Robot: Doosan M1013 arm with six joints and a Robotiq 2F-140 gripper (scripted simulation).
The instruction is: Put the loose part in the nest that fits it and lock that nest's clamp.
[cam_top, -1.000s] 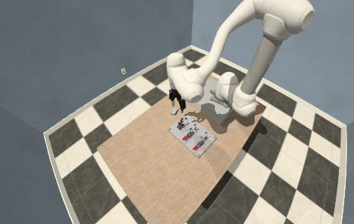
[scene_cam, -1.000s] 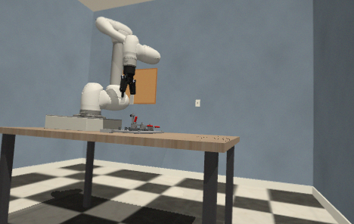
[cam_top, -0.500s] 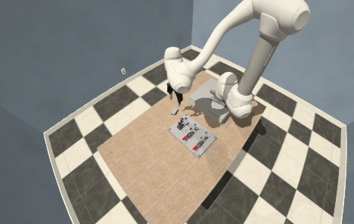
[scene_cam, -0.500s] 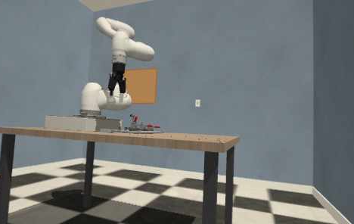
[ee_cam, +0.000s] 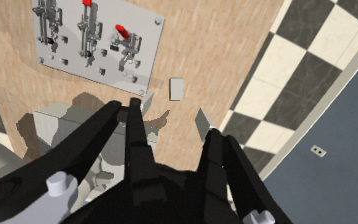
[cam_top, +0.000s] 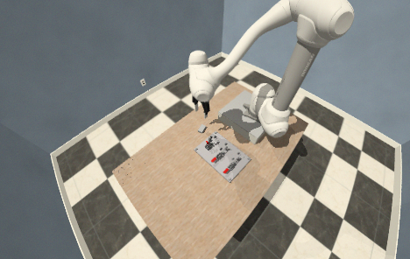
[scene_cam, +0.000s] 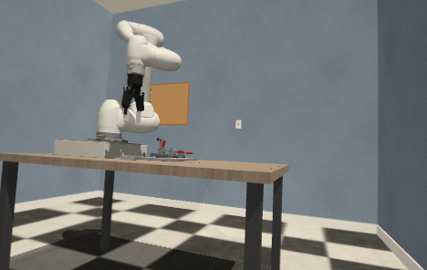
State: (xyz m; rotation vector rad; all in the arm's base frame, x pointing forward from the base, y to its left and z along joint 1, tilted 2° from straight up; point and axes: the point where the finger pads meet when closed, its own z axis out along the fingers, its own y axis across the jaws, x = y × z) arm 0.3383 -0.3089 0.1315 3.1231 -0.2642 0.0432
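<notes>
My gripper is now 20 cm above the light grey part. Also, from my hand: grey fixture plate (10 cm ahead, 25 cm to the left, 21 cm below).
</notes>
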